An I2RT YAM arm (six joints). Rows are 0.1 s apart.
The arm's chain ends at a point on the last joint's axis. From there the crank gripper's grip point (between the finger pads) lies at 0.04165 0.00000 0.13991 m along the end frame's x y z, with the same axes.
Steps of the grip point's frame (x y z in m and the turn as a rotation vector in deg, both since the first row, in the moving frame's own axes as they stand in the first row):
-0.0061 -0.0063 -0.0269 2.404 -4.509 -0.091
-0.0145 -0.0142 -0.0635 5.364 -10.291 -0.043
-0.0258 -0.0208 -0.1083 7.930 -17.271 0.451
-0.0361 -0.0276 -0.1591 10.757 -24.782 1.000
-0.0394 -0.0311 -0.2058 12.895 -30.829 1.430
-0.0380 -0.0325 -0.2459 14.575 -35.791 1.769
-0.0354 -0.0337 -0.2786 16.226 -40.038 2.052
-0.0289 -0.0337 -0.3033 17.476 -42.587 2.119
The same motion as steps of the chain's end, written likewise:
0.0050 -0.0003 -0.0296 2.404 -4.509 -0.091
0.0111 -0.0008 -0.0681 5.364 -10.291 -0.043
0.0174 -0.0011 -0.1130 7.930 -17.271 0.451
0.0258 -0.0008 -0.1613 10.757 -24.782 1.000
0.0372 0.0010 -0.2039 12.895 -30.829 1.430
0.0502 0.0037 -0.2395 14.575 -35.791 1.769
0.0624 0.0065 -0.2673 16.226 -40.038 2.052
0.0744 0.0094 -0.2885 17.476 -42.587 2.119

